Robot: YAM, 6 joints.
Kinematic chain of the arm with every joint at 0, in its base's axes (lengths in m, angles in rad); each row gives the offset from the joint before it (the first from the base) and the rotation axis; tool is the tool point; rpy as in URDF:
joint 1: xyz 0 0 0.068 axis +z
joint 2: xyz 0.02 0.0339 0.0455 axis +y
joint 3: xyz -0.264 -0.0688 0 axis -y
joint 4: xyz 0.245 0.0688 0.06 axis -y
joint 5: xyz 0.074 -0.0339 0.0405 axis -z
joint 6: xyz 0.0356 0 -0.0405 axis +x
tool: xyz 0 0 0 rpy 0 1.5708 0
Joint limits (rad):
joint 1: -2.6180..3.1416
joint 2: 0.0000..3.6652
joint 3: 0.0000..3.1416
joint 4: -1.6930..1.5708
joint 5: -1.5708..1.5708
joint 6: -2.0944..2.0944
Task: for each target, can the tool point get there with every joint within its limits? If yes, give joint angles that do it. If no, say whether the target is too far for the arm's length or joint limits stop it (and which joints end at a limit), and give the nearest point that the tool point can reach.
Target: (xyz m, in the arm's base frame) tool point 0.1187 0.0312 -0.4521
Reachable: no: joint limits stop it (at a limit: joint 2) | nearest point 0.1429 0.0376 -0.3660 | short by 0.090 m
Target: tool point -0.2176 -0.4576 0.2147
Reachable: yes | joints -1.9474 2.2499 1.6664 0.3526 1.2740 -0.4416
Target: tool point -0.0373 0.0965 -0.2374
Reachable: yes | joints 1.9058 3.2789 0.9566 0.2282 -0.0981 -0.1169
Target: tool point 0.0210 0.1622 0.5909
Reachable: yes | joints 1.2320 1.5560 2.6250 -1.4356 -1.2785 -1.4906
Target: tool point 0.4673 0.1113 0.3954
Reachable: yes | joints 0.2908 2.0935 1.8247 0.9422 0.8764 -1.6191
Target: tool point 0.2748 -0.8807 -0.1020
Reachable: no: too far | nearest point 0.1873 -0.6002 -0.0318 | short by 0.302 m
